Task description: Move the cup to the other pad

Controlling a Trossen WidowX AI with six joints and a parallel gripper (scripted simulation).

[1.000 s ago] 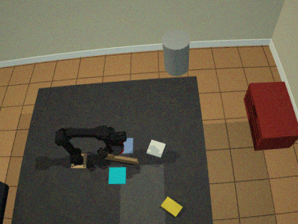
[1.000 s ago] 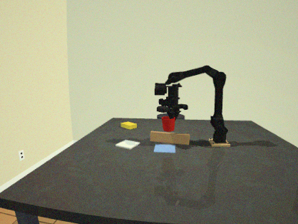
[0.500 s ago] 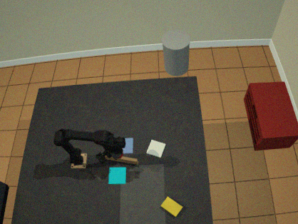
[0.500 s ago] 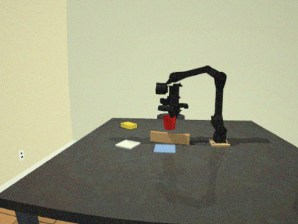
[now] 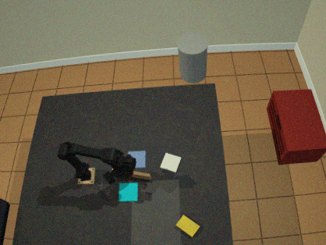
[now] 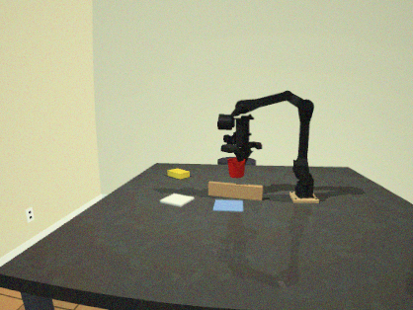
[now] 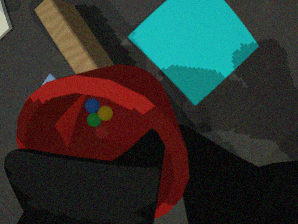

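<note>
My gripper tip is 130 mm above the cyan pad and 70 mm to the left of it. The rest, counted from my gripper tip: red cup (30 mm ahead, 20 mm to the left); light blue pad (130 mm to the left, 130 mm below, 60 mm ahead); wooden bar (100 mm below, 30 mm to the left, 30 mm ahead).
</note>
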